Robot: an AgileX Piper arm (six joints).
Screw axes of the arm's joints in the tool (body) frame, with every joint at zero. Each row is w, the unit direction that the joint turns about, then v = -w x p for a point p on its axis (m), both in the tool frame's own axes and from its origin. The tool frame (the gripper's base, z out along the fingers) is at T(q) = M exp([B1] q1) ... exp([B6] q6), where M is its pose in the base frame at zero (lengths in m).
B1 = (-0.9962, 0, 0.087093, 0, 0.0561, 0)
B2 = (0, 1, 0, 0.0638, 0, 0.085)
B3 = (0, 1, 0, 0.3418, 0, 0.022)
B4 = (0, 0, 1, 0, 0, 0)
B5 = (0, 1, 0, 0.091, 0, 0)
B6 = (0, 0, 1, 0, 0, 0)
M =
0.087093 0 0.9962 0.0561
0 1 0 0
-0.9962 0 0.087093 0.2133
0 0 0 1
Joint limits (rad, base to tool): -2.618..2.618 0..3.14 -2.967..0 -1.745..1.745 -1.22..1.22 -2.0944..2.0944
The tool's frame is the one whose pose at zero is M.
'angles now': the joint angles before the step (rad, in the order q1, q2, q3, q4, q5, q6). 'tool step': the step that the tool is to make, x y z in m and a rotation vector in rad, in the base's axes. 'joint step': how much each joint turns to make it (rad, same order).
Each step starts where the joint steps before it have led.
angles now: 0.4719 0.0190 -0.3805 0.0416 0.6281 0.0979
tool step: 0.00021 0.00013 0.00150 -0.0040 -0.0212 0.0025
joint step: 0.0000 -0.0001 0.0000 0.0014 -0.0166 -0.0150
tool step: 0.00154 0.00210 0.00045 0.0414 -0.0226 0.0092
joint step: 0.0000 0.0001 0.0144 0.0280 -0.0536 0.0000
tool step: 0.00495 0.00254 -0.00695 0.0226 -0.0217 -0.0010
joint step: 0.0000 0.0000 0.0437 0.0101 -0.0735 -0.0012
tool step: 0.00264 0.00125 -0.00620 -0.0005 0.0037 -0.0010
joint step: 0.0001 0.0000 0.0261 0.0014 -0.0226 -0.0008
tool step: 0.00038 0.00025 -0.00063 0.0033 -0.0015 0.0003
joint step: -0.0001 0.0000 0.0039 0.0025 -0.0068 -0.0002
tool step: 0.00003 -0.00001 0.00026 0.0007 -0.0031 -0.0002
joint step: 0.0000 -0.0001 0.0001 0.0000 -0.0030 -0.0009
